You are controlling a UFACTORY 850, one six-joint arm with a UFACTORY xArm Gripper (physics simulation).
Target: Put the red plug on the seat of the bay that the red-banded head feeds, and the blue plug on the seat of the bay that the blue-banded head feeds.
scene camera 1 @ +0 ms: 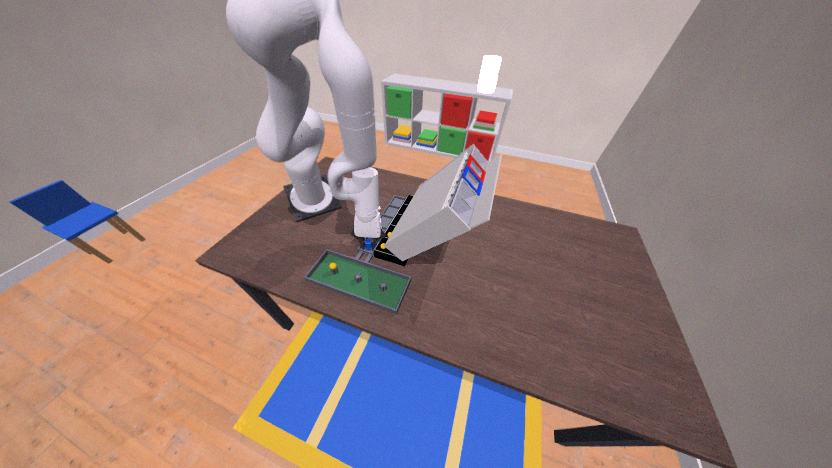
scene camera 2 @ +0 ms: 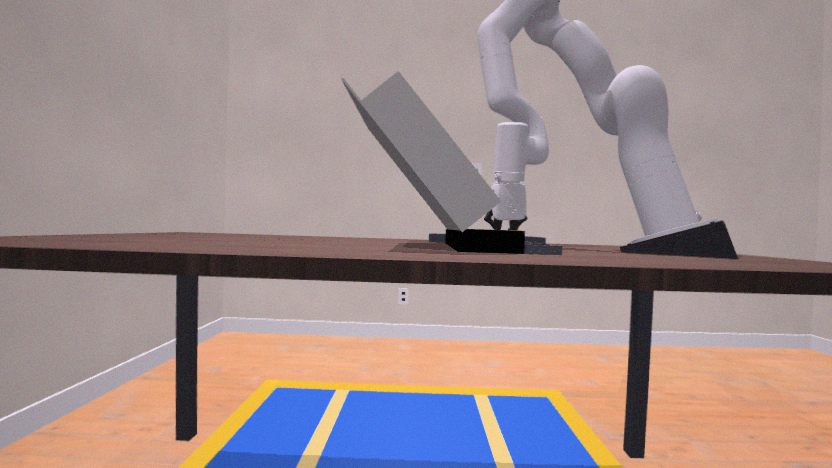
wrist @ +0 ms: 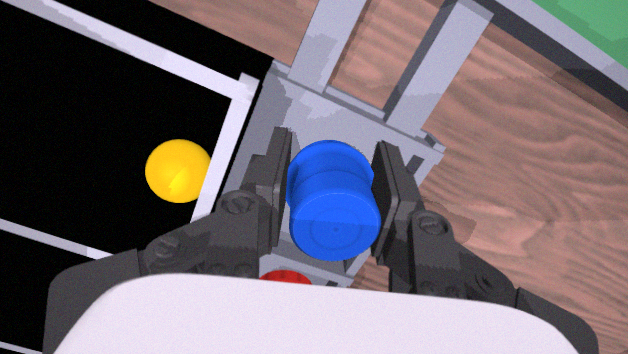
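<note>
My gripper point(wrist: 330, 162) point(scene camera 2: 506, 225) is shut on the blue plug point(wrist: 334, 220) point(scene camera 1: 368, 244), which stands upright between the fingers over the end bay of the grey bay row point(wrist: 340, 107). Whether the plug touches the bay floor cannot be told. The red plug point(wrist: 286, 277) shows as a sliver at the lower edge of the wrist view, beside the gripper body, in the neighbouring bay. The housing point(scene camera 1: 433, 203) point(scene camera 2: 430, 151) leans over the black compartments. A red frame point(scene camera 1: 475, 167) and a blue frame point(scene camera 1: 464, 178) show at its upper opening. The banded heads cannot be made out.
A yellow ball point(wrist: 178, 171) lies in a black compartment beside the grey bays. A green tray point(scene camera 1: 372, 293) with a yellow ball point(scene camera 1: 332, 266) on a peg and two grey pegs stands near the table's front edge. Two grey rails point(wrist: 434, 67) join the bay row towards the tray.
</note>
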